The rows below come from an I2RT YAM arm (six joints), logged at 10 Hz.
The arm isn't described. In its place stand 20 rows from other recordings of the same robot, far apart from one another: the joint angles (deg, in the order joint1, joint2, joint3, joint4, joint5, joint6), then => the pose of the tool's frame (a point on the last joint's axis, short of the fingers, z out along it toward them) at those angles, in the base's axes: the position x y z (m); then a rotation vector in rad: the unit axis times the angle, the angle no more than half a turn.
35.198 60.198 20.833 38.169 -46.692 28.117 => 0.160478, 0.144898, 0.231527, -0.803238, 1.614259, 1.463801
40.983 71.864 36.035 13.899 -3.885 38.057 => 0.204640, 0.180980, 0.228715, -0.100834, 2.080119, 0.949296
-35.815 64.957 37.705 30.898 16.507 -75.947 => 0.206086, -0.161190, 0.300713, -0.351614, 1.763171, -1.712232
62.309 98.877 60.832 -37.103 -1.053 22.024 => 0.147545, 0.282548, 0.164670, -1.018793, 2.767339, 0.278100
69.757 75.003 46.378 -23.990 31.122 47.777 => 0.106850, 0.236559, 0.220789, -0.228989, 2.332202, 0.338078
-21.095 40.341 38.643 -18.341 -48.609 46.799 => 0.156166, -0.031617, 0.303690, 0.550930, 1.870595, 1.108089
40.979 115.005 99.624 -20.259 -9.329 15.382 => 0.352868, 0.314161, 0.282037, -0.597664, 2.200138, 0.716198
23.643 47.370 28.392 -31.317 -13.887 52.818 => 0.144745, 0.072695, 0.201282, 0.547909, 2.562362, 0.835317
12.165 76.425 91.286 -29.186 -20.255 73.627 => 0.274545, 0.071791, 0.464382, 0.789723, 1.875731, 1.329584
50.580 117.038 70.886 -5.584 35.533 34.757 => 0.280632, 0.308823, 0.132675, -0.061979, 2.263084, -0.001087
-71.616 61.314 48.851 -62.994 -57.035 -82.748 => 0.081612, -0.150859, 0.260433, -0.351981, 2.096166, -0.008211
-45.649 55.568 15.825 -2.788 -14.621 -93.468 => 0.130430, -0.120563, 0.147436, -1.130254, 2.205105, -0.908427
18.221 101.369 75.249 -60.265 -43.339 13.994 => 0.300811, 0.124747, 0.218639, 0.137742, -2.784596, -1.088598
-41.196 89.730 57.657 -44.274 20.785 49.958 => 0.205036, -0.196259, 0.193995, 2.069889, 1.941395, -0.492870
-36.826 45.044 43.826 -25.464 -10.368 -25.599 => 0.145598, -0.101020, 0.306146, 0.086892, 2.063268, -0.498870
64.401 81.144 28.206 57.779 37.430 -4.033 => 0.139108, 0.240277, 0.223640, -0.365830, 1.469537, 0.361362
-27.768 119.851 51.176 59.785 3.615 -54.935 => 0.356966, -0.190489, 0.119142, -0.387875, 1.819091, -1.095239
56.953 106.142 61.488 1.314 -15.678 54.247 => 0.203849, 0.330979, 0.163272, -0.220769, 2.656235, 1.153802
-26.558 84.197 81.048 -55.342 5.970 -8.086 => 0.265269, -0.136733, 0.329324, 0.459449, 2.584866, -0.351178
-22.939 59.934 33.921 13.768 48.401 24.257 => 0.201108, -0.114020, 0.267743, 1.217520, 1.282278, -0.731684
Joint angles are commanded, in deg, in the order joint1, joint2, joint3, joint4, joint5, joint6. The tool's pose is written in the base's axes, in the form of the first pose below.
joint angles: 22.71, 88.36, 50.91, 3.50, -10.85, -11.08
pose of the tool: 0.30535, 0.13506, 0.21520, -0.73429, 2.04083, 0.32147
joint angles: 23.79, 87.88, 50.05, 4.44, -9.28, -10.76
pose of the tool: 0.30117, 0.13904, 0.21439, -0.73113, 2.03326, 0.30597
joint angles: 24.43, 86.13, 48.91, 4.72, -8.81, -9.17
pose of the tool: 0.29424, 0.13965, 0.21782, -0.70694, 2.02778, 0.32011
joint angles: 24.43, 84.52, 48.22, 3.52, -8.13, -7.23
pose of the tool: 0.28891, 0.13677, 0.22046, -0.66749, 2.04825, 0.32684
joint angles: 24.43, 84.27, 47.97, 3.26, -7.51, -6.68
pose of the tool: 0.28782, 0.13585, 0.21991, -0.65264, 2.05812, 0.32052
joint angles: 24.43, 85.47, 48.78, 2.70, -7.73, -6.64
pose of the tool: 0.29125, 0.13756, 0.21732, -0.65767, 2.07414, 0.32396
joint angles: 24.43, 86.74, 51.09, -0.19, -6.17, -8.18
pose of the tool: 0.29680, 0.13902, 0.21898, -0.67738, 2.09927, 0.27699
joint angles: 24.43, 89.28, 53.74, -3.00, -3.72, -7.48
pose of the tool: 0.30549, 0.14131, 0.21565, -0.65285, 2.15534, 0.23225
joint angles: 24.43, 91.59, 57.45, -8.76, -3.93, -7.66
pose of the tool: 0.31219, 0.14449, 0.21501, -0.67691, 2.22772, 0.22698
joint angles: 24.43, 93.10, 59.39, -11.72, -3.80, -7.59
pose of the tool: 0.31609, 0.14617, 0.21303, -0.68528, 2.27133, 0.22020
